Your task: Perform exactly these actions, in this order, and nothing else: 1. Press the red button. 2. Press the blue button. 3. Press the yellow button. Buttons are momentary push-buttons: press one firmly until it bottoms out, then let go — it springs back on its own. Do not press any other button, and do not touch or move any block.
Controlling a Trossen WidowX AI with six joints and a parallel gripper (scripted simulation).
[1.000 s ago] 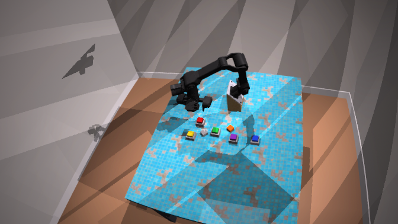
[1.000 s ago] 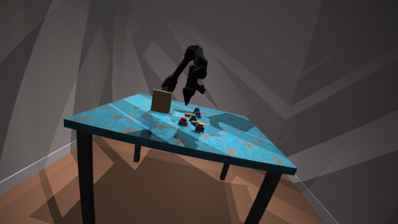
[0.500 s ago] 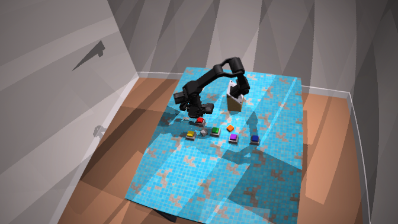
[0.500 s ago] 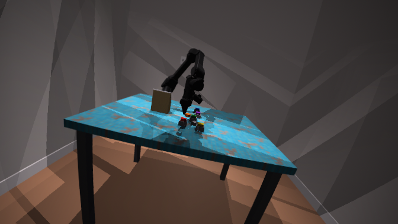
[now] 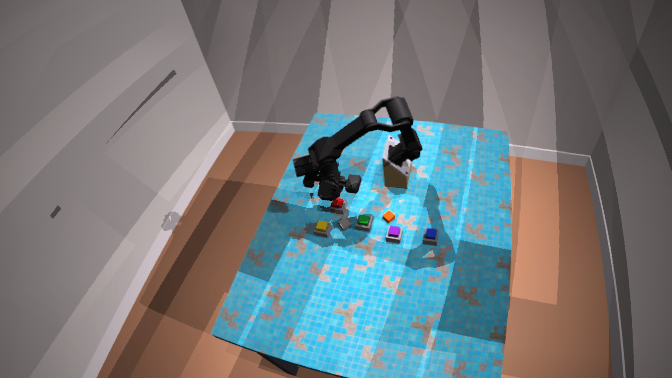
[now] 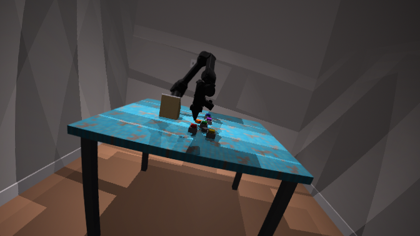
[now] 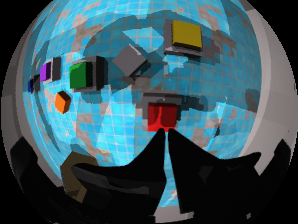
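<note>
Right now the red button is 3 cm below my gripper tip. Round my gripper tip: grey block 7 cm ahead, 5 cm below, 4 cm to the left; then yellow button 10 cm ahead, 3 cm to the right, 3 cm below; then green button 10 cm to the left, 7 cm ahead, 3 cm below.
</note>
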